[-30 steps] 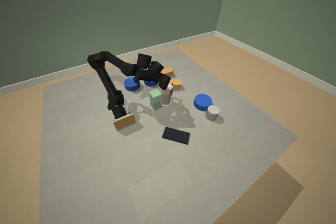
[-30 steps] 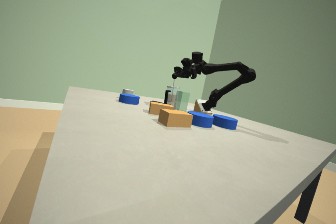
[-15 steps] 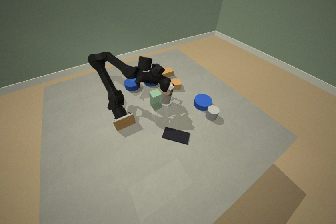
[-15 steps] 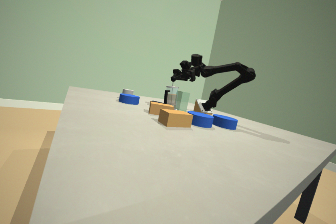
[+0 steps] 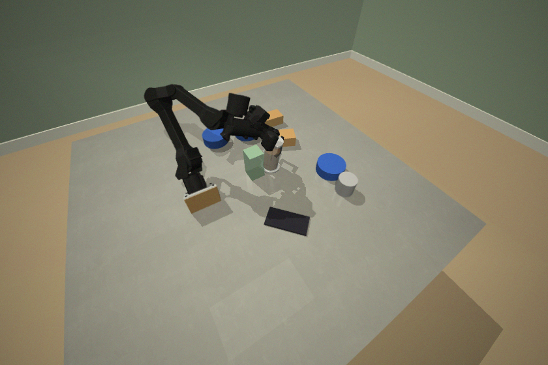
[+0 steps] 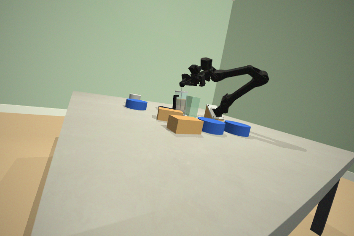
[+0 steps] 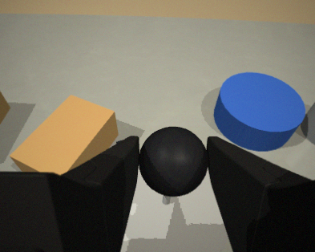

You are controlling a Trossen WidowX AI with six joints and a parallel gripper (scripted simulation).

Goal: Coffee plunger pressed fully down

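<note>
Right now the glass coffee press is 9 cm below my gripper tip and 1 cm to the left of it. The rest, counted from my gripper tip: grey cylinder 26 cm to the right, 15 cm below, 14 cm ahead; then flat black plate 24 cm to the right, 18 cm below, 13 cm behind; then pale green block 12 cm below, 10 cm behind, 1 cm to the left.
</note>
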